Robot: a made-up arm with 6 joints. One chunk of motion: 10 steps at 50 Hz.
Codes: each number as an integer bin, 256 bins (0 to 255) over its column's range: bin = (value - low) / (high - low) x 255, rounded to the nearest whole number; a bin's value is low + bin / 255 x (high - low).
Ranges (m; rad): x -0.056..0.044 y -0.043..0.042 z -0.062..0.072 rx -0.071..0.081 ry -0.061..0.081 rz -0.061..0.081
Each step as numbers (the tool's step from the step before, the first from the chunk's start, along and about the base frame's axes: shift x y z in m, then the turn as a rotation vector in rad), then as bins.
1 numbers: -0.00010 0.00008 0.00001 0.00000 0.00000 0.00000
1 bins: 143 129 118 119 110 110
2 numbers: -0.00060 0.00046 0.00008 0.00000 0.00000 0.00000
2 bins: 141 130 118 119 110 110
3 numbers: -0.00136 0.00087 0.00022 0.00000 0.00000 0.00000
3 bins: 139 132 118 119 110 110
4 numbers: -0.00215 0.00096 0.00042 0.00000 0.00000 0.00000
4 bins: 137 132 119 119 110 110
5 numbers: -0.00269 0.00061 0.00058 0.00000 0.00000 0.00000
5 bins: 136 131 119 119 110 110
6 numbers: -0.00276 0.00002 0.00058 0.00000 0.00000 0.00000
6 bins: 136 129 119 119 110 110
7 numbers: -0.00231 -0.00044 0.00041 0.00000 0.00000 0.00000
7 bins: 137 128 119 119 110 110
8 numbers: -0.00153 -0.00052 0.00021 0.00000 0.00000 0.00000
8 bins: 139 127 118 119 110 110
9 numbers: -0.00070 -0.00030 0.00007 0.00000 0.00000 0.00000
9 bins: 141 128 118 119 110 110
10 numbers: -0.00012 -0.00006 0.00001 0.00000 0.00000 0.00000
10 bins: 142 129 118 119 110 110
